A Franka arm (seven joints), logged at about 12 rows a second.
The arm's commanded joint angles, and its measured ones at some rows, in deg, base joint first. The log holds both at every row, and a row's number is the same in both.
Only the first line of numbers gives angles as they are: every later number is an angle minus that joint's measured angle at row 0.
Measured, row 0:
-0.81 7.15 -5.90 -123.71 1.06 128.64 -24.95
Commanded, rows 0 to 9:
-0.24 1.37 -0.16 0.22 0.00 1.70 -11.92
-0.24 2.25 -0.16 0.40 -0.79 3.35 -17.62
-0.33 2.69 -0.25 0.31 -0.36 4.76 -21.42
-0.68 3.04 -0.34 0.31 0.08 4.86 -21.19
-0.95 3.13 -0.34 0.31 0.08 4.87 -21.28
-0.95 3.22 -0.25 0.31 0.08 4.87 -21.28
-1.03 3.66 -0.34 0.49 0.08 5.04 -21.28
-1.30 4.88 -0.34 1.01 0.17 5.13 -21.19
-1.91 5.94 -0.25 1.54 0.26 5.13 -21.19
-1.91 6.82 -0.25 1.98 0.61 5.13 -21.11
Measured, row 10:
-1.09 4.34 -0.37 0.24 -0.08 4.41 -19.75
